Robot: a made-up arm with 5 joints.
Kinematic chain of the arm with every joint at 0, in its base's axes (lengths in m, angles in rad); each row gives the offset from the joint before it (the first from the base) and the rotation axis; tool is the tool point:
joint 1: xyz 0 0 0.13 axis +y
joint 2: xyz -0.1 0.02 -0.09 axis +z
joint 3: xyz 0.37 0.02 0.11 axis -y
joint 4: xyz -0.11 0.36 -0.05 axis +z
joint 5: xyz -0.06 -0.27 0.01 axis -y
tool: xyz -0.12 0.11 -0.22
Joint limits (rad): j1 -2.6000..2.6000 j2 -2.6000..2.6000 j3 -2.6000..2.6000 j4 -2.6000..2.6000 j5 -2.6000..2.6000
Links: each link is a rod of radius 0.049 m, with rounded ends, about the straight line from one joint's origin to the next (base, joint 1, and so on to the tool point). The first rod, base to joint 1, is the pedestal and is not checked.
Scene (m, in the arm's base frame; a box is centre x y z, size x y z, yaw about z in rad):
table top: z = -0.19
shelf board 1: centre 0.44 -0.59 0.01 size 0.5 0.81 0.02 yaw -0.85
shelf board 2: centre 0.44 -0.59 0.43 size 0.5 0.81 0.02 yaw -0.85
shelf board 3: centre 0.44 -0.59 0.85 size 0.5 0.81 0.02 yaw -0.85
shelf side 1: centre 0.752 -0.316 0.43 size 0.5 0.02 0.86 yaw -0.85
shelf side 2: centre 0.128 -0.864 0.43 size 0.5 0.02 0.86 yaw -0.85
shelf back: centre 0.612 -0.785 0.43 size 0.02 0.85 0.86 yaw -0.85
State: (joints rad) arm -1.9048 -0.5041 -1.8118 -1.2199 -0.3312
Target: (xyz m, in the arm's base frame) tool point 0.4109 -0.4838 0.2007
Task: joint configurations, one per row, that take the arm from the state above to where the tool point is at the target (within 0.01 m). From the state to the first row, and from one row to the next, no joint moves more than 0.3 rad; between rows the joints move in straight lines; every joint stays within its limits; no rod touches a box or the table.
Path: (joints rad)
1: -1.6975 -0.5379 -1.8841 -0.9473 -0.4289
2: -1.4902 -0.5718 -1.9565 -0.6748 -0.5266
3: -1.2829 -0.6056 -2.0288 -0.4022 -0.6242
4: -1.0755 -0.6395 -2.1011 -0.1296 -0.7219
5: -0.8682 -0.6733 -2.1735 0.1430 -0.8196
6: -0.6609 -0.7072 -2.2458 0.4155 -0.9173
7: -0.4536 -0.7410 -2.3182 0.6881 -1.0150
8: -0.2463 -0.7749 -2.3905 0.9607 -1.1126
9: -0.0390 -0.8087 -2.4628 1.2333 -1.2103
10: -0.0123 -0.8560 -2.4971 0.9965 -1.3258
11: 0.0143 -0.9032 -2.5314 0.7596 -1.4412
12: 0.0409 -0.9504 -2.5657 0.5228 -1.5566
13: 0.0676 -0.9976 -2.6000 0.2860 -1.6720

